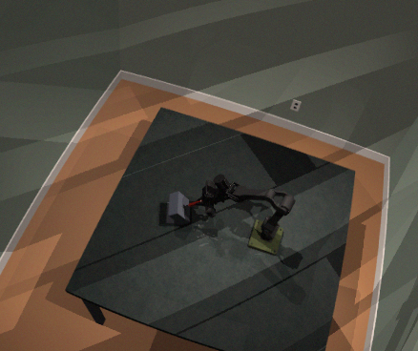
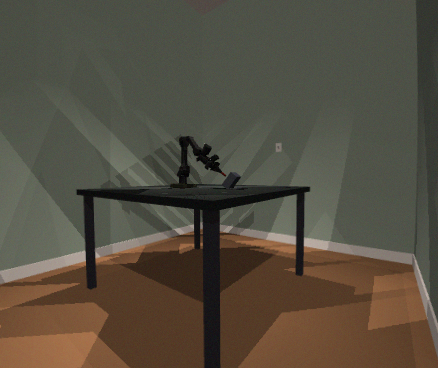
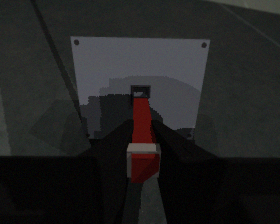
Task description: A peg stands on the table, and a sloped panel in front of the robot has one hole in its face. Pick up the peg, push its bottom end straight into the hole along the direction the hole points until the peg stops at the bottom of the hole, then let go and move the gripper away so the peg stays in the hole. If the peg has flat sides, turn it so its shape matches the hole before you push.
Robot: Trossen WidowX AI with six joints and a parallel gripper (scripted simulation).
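The grey sloped panel lies 70 mm ahead of my gripper tip, 30 mm to the left of it and 60 mm below it. From my gripper tip the other things lie so: red peg (10 mm behind, 10 mm above).
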